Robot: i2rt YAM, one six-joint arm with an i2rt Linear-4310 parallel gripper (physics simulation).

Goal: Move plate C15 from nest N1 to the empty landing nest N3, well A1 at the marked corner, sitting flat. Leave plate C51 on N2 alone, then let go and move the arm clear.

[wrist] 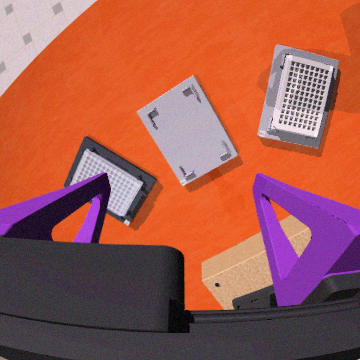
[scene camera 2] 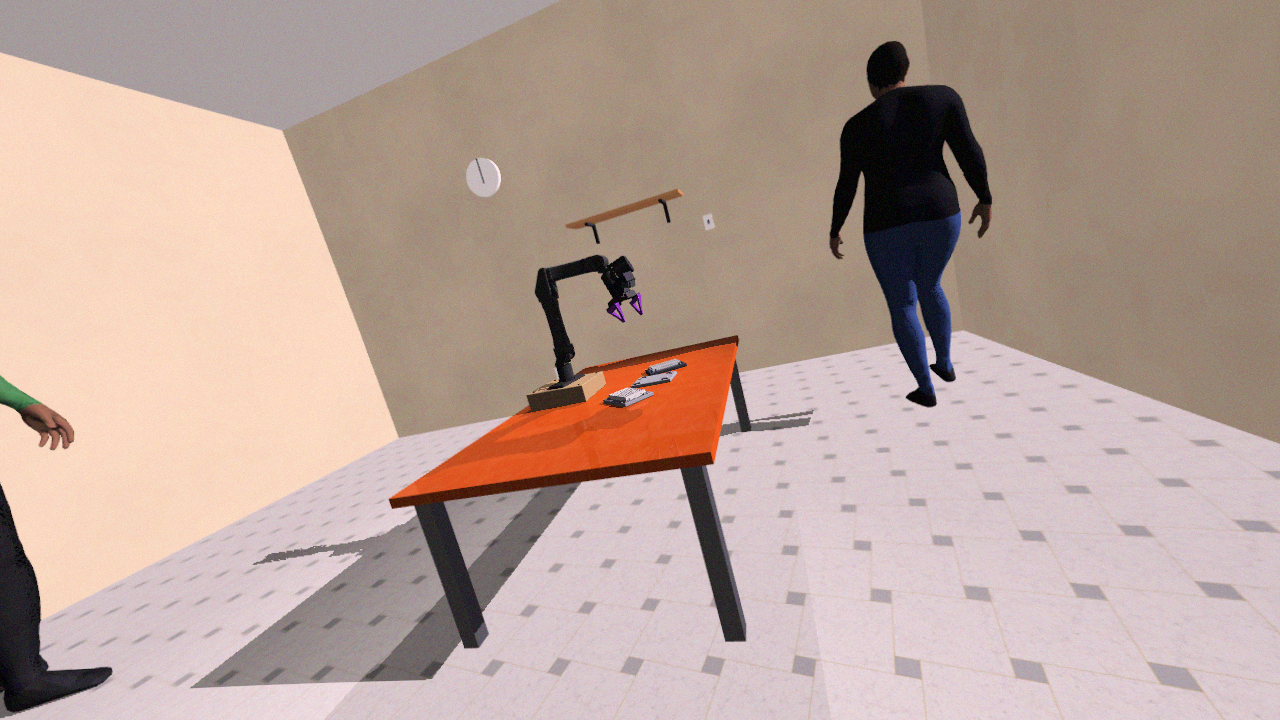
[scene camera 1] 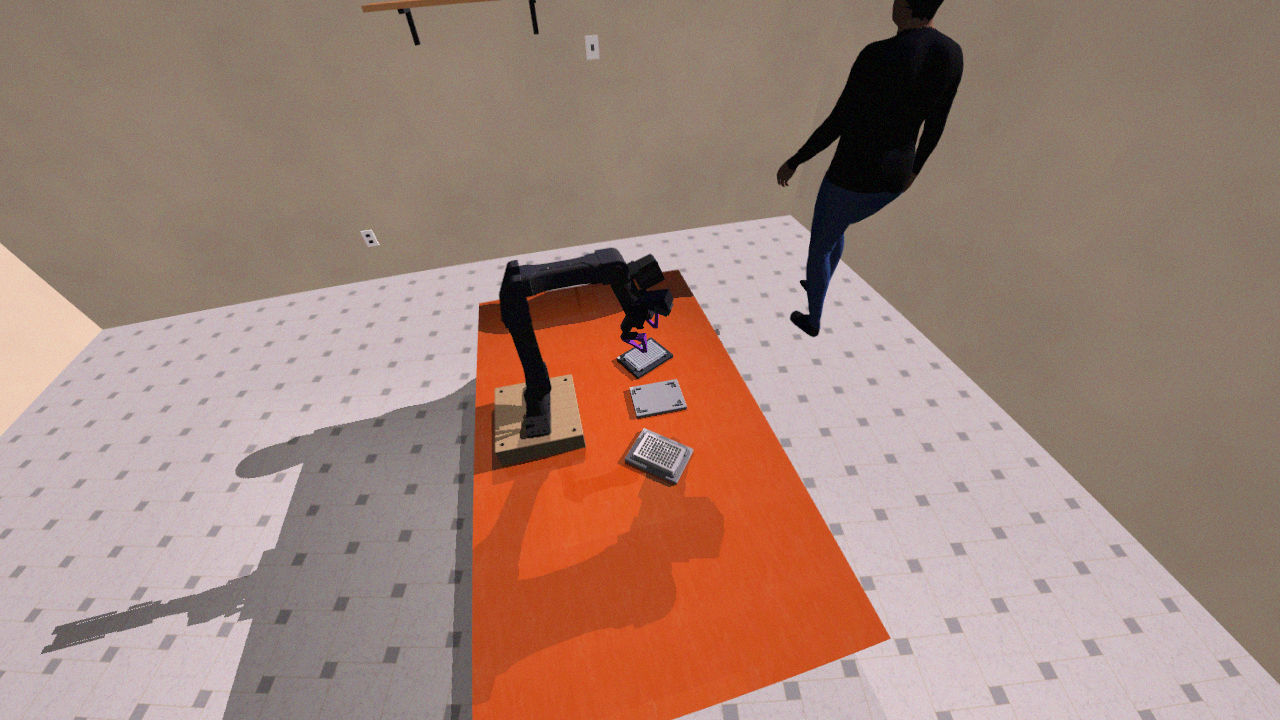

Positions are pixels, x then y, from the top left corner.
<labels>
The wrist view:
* my gripper: 181, 180
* dark grey nest: 87, 142
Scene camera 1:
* my gripper: 650, 340
</labels>
